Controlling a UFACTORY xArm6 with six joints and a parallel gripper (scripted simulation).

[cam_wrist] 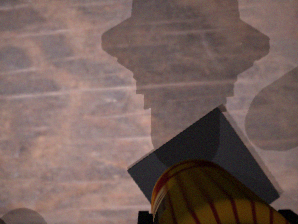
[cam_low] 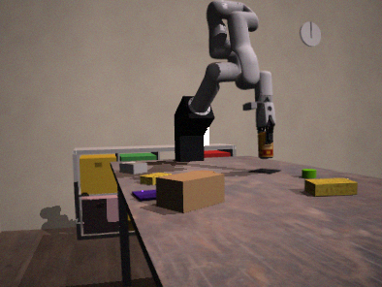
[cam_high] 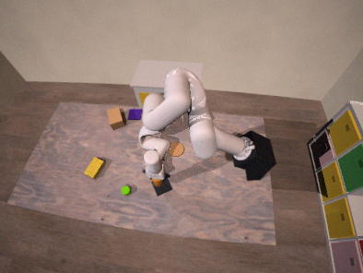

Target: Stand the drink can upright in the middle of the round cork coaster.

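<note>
The round cork coaster lies 3 cm ahead of my hand, 27 cm to the right of it and 14 cm below it. The rest, counted from my hand: black coaster: 1 cm behind, 14 cm below; then green cylinder: 17 cm ahead, 14 cm to the left, 13 cm below; then drink can: 2 cm below.
</note>
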